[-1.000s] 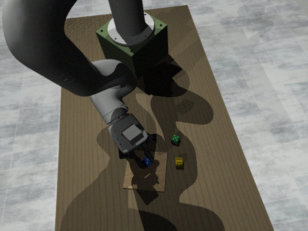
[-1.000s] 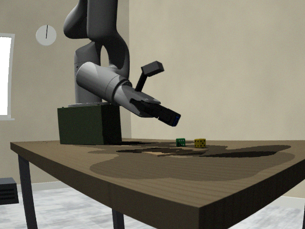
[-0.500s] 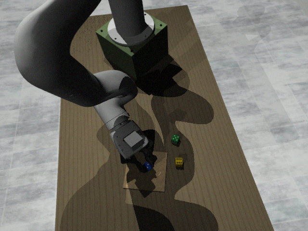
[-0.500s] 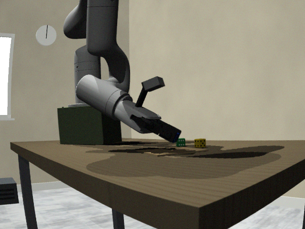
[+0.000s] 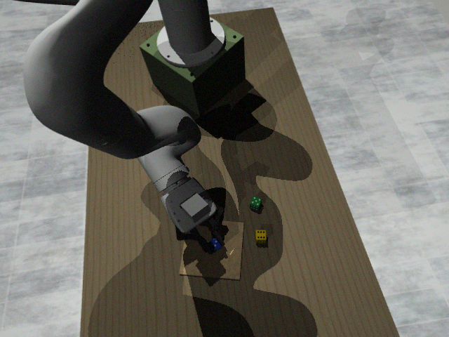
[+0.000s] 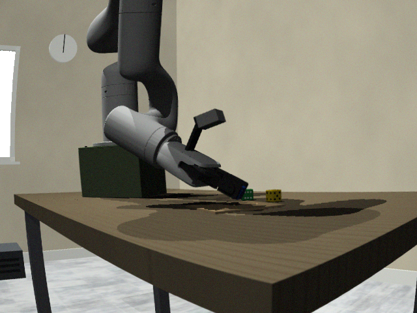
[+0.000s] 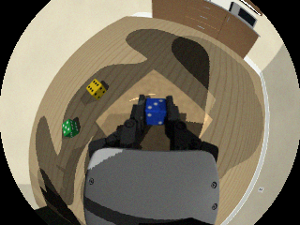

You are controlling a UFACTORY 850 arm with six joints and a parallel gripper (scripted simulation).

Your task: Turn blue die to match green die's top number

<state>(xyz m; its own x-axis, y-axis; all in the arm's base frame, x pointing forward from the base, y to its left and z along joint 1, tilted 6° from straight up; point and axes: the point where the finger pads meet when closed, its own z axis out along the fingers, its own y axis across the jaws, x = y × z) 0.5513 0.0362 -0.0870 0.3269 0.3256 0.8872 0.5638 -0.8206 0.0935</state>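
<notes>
The blue die is 1 cm ahead of my hand and 1 cm below it. From my hand the other things lie so: tan mat (4 cm below); yellow die (2 cm behind, 12 cm to the left, 3 cm below); green die (11 cm behind, 11 cm to the left, 3 cm below).
</notes>
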